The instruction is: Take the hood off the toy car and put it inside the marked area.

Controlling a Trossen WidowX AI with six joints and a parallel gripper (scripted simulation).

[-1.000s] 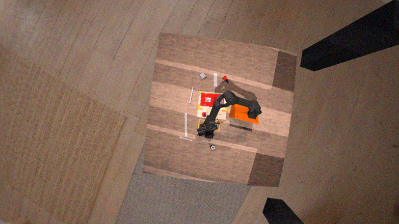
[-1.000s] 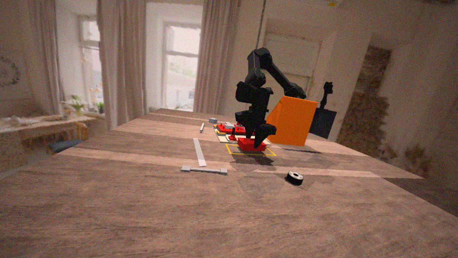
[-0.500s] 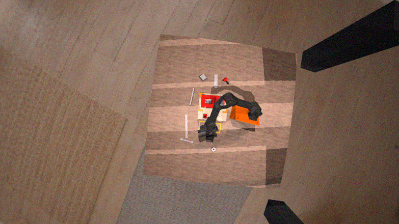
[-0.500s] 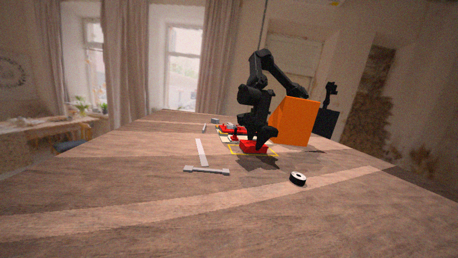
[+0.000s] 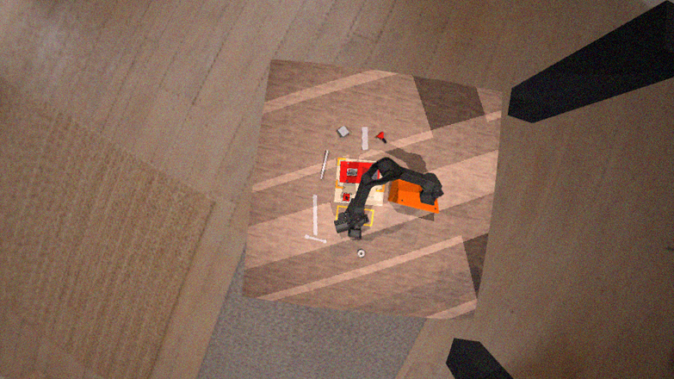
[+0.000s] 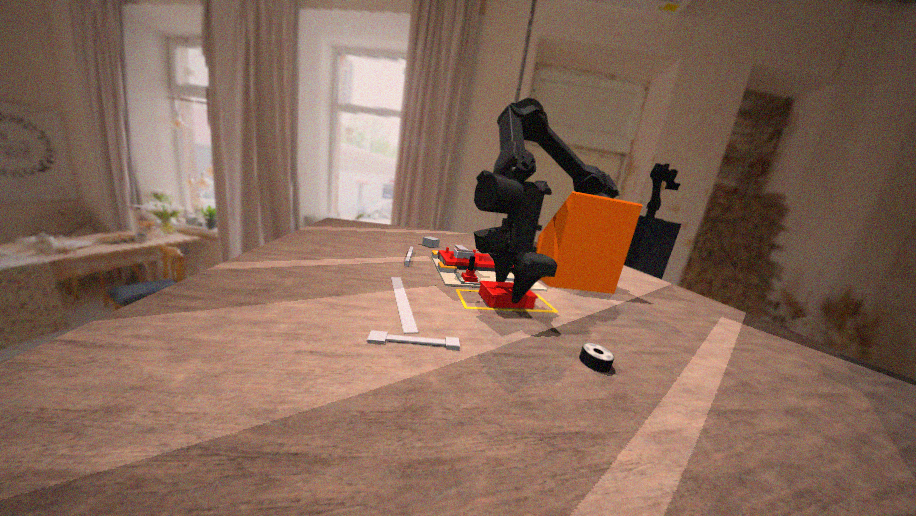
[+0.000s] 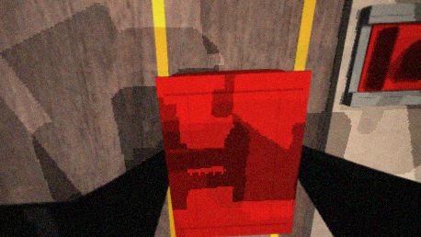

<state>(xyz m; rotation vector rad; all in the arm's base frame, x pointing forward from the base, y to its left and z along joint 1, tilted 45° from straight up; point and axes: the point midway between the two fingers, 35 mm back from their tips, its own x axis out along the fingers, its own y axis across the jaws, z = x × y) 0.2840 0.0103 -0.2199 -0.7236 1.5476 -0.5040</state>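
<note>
The red hood is right at my gripper tip. From my gripper tip the other things lie so: black wheel 180 mm to the left, 80 mm behind; beige fixture board 190 mm to the right, 20 mm ahead; grey bar 170 mm ahead, 160 mm to the left, 10 mm below.
</note>
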